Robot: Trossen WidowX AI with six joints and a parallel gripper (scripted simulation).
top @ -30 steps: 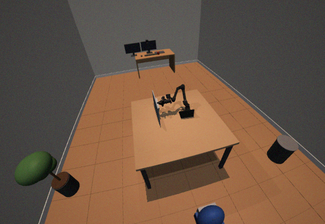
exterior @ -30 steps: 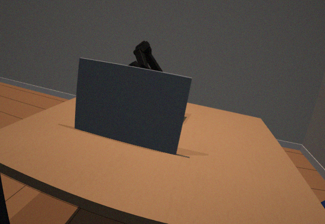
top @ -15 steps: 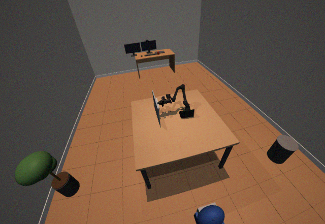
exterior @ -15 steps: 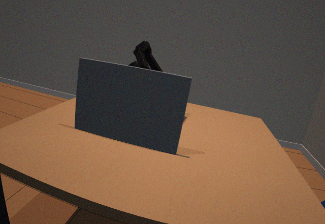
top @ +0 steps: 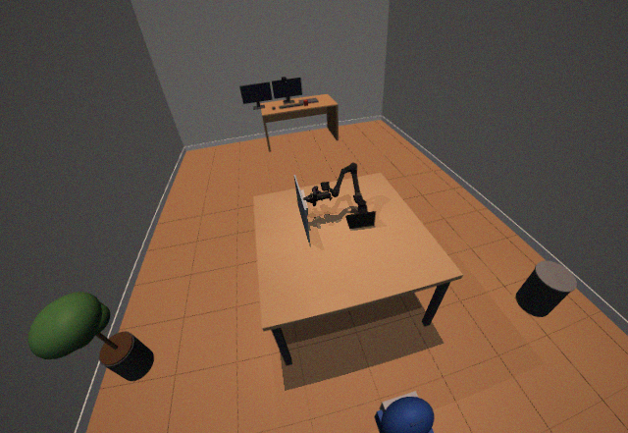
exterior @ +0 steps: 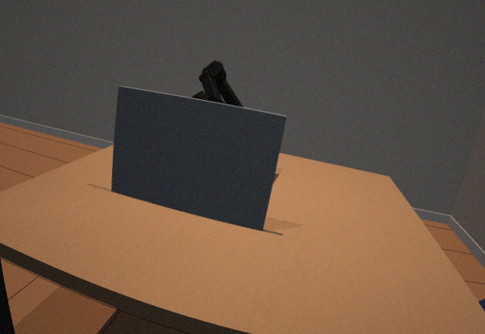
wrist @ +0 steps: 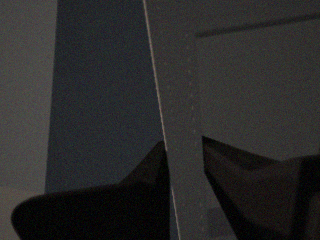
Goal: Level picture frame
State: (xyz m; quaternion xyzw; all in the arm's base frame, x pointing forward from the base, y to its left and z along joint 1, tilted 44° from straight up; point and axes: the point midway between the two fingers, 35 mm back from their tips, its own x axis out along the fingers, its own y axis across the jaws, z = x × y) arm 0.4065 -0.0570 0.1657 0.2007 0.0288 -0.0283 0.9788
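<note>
My gripper tip is now 2 cm to the left of the picture frame and 5 cm above it. Also, from my gripper tip: blue-grey wall panel: 1 cm ahead, 7 cm below.
</note>
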